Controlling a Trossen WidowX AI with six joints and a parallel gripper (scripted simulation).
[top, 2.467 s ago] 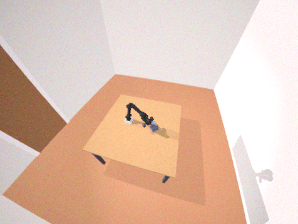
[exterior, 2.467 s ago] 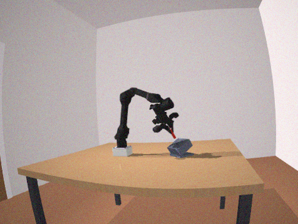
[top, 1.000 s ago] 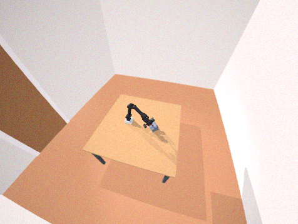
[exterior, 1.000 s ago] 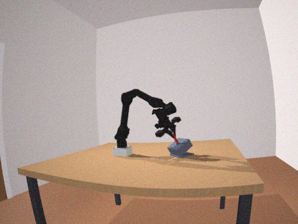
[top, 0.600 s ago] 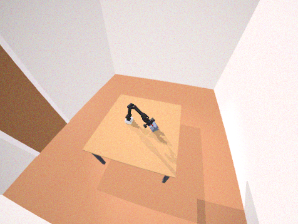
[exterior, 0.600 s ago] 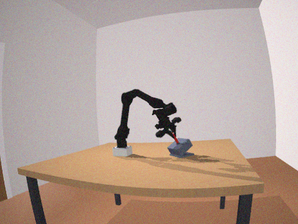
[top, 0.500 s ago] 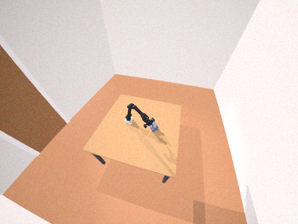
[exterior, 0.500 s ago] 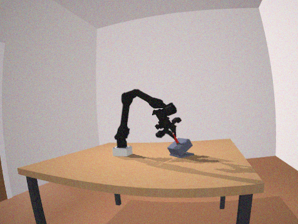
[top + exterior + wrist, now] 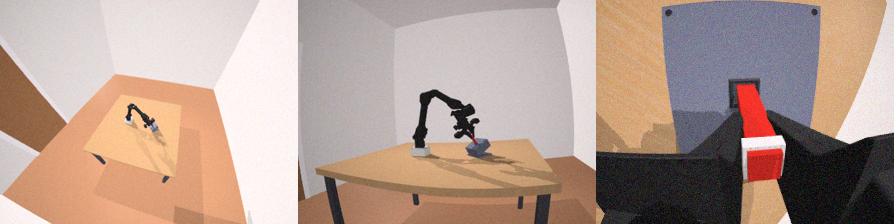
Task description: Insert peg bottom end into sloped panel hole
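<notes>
Now: gripper tip 3 cm short of the grey sloped panel, 2 cm to the right of it and 6 cm above it. The rest, counted from my gripper tip: red square peg (1 cm behind, 1 cm above).
</notes>
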